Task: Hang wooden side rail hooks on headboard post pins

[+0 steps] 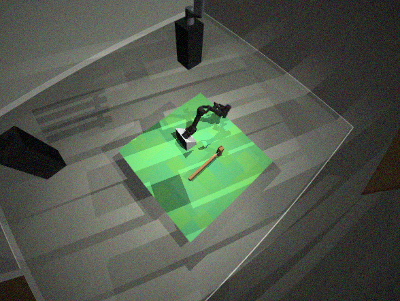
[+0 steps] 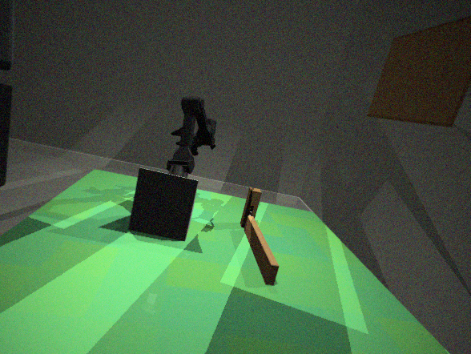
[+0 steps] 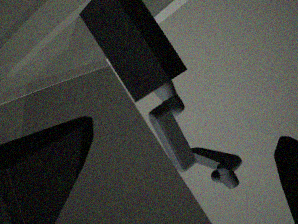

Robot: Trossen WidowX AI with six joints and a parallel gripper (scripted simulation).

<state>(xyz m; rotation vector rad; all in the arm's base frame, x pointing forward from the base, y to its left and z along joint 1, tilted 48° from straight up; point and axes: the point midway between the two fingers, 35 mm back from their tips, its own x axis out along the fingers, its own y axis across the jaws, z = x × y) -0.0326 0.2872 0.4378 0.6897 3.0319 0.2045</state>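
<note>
Now: the headboard post 41 cm ahead of my gripper tip, 31 cm to the right of it and 19 cm below it.
</note>
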